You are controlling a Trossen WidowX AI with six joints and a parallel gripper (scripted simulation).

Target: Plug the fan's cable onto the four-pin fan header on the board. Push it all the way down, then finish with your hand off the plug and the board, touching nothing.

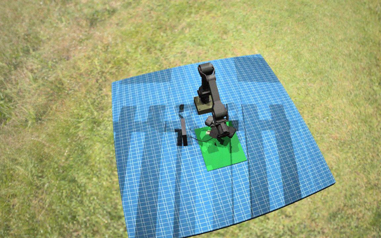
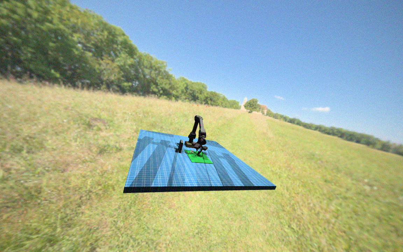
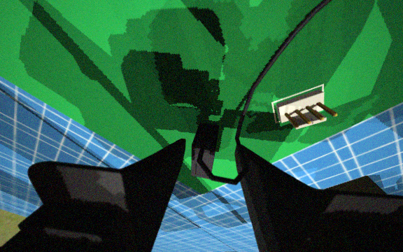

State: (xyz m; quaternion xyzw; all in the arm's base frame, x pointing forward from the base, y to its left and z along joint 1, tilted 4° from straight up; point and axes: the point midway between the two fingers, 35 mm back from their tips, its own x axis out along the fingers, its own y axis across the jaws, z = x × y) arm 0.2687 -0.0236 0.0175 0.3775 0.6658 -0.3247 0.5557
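My gripper tip is now 60 mm to the left of the pale fan header, 40 mm past it and 20 mm above it. Also, from my gripper tip: green board: 60 mm ahead, 40 mm to the right, 40 mm below; then black fan: 200 mm to the right, 70 mm behind, 40 mm above; then black fan plug: 10 mm to the left.
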